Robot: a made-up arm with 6 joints.
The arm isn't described. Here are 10 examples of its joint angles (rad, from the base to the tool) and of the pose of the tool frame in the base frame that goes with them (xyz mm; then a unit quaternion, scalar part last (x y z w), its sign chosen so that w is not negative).
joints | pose
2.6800 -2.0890 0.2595 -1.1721 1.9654 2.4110 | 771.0 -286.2 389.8 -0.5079 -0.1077 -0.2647 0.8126
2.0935 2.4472 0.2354 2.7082 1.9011 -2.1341 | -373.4 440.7 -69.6 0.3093 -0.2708 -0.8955 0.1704
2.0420 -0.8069 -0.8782 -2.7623 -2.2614 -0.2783 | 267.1 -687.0 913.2 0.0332 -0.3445 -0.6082 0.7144
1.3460 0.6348 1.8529 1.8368 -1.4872 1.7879 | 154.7 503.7 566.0 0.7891 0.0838 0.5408 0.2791
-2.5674 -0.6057 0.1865 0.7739 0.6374 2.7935 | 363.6 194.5 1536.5 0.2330 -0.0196 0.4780 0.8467
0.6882 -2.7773 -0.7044 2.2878 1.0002 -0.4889 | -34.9 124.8 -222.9 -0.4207 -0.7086 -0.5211 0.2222
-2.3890 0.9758 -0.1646 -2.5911 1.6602 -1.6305 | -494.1 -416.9 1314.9 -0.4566 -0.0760 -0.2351 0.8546
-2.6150 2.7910 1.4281 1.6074 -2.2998 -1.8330 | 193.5 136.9 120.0 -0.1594 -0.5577 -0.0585 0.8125
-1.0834 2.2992 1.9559 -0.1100 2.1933 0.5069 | -101.7 111.0 277.5 0.1068 0.0053 -0.1984 0.9743
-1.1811 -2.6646 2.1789 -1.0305 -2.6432 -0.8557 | -184.3 375.7 656.3 0.6204 0.7526 0.1200 0.1850
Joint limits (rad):
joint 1: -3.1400..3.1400
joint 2: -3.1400..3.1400
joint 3: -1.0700..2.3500
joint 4: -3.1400..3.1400
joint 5: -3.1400..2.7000
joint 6: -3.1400..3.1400
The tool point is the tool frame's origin. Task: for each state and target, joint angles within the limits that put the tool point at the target. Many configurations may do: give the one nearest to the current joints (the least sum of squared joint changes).
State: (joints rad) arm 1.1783 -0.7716 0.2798 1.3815 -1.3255 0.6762
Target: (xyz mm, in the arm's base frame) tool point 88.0 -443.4 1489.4
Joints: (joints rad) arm 1.7268 -0.6015 0.1668 1.3746 -1.0535 0.6482
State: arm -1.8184 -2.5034 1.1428 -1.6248 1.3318 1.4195
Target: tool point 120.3 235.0 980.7
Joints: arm -2.4788 -2.0638 2.1538 -1.2995 1.3181 1.4638
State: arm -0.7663 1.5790 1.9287 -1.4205 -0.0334 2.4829
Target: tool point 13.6 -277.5 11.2
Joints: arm -1.4063 1.7188 1.5873 -1.4569 0.1820 2.4412
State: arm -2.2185 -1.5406 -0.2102 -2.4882 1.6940 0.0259
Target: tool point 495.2 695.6 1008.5
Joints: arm -2.2514 -1.1468 0.1224 -2.4935 1.0836 -0.0665
